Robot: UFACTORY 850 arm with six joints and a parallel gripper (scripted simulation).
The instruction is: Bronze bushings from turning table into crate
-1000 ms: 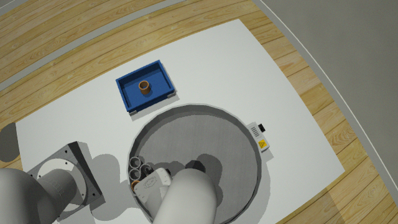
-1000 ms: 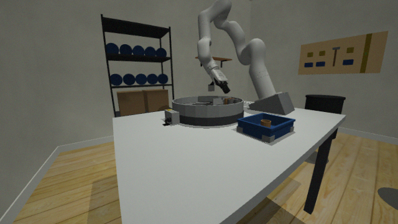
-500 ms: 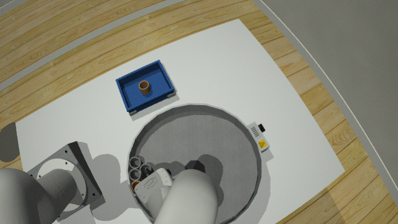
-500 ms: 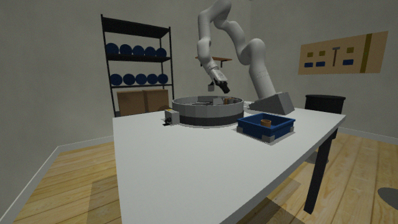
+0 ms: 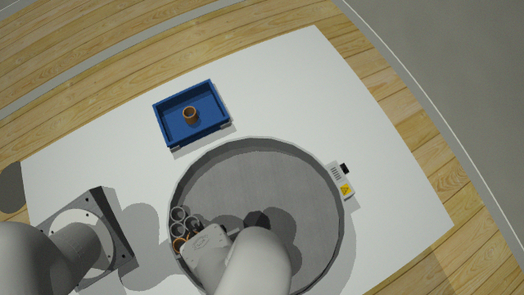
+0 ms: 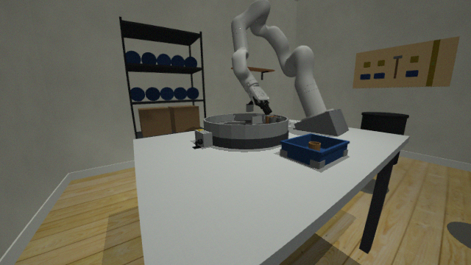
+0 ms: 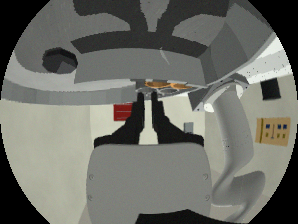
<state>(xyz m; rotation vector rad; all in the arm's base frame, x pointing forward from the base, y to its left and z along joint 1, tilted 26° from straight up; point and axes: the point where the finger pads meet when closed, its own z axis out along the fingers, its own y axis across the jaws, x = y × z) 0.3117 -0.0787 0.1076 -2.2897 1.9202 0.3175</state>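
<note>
The blue crate is 110 mm ahead of my hand, 340 mm to the left of it and 100 mm below it. Round my hand: grey turning table (130 mm ahead, 30 mm to the right, 70 mm below).
</note>
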